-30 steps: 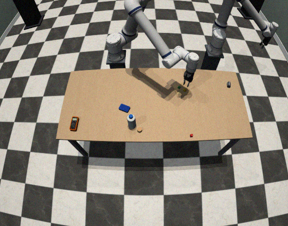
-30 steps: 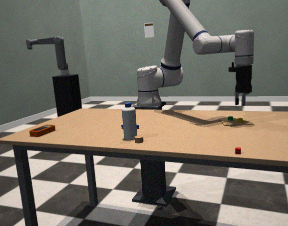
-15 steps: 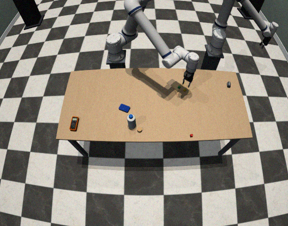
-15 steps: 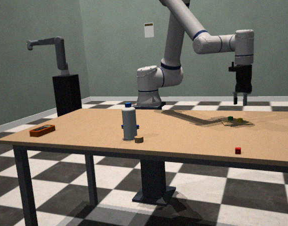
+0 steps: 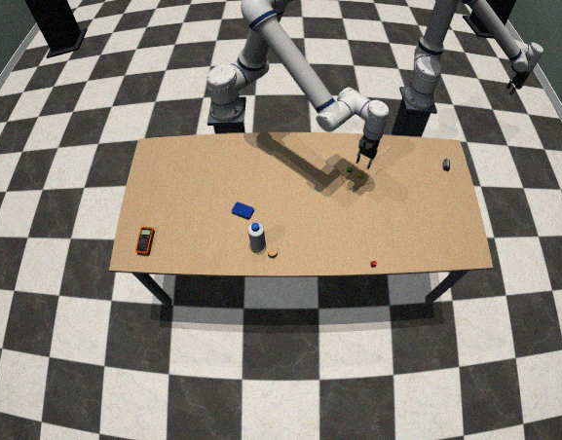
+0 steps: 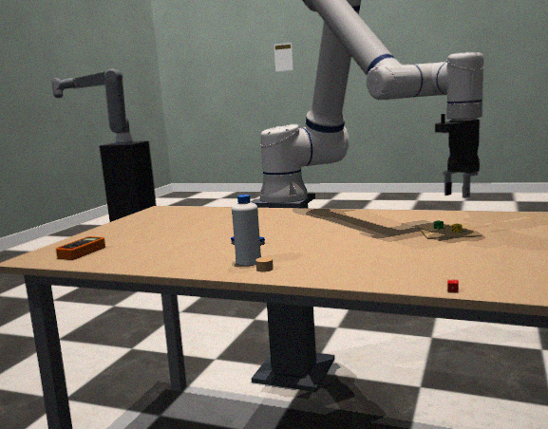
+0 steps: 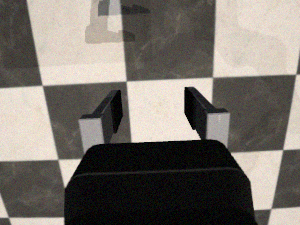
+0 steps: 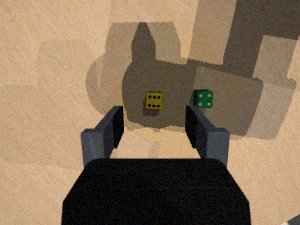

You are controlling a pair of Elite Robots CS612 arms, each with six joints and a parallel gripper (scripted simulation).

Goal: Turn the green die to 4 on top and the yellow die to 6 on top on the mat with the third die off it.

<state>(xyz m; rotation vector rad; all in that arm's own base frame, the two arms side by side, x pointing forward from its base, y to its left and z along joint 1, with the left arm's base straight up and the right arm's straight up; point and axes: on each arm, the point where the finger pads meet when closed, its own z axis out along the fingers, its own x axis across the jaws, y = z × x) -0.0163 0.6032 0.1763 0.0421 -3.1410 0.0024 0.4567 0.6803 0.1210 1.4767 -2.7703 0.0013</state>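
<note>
Now: right hand 110 mm above the yellow die. From my right hand the other things lie so: thin tan mat (120 mm below, 20 mm to the right, 20 mm behind); then green die (110 mm below, 50 mm to the right, 40 mm behind); then red die (450 mm ahead, 110 mm below, 30 mm to the right).
</note>
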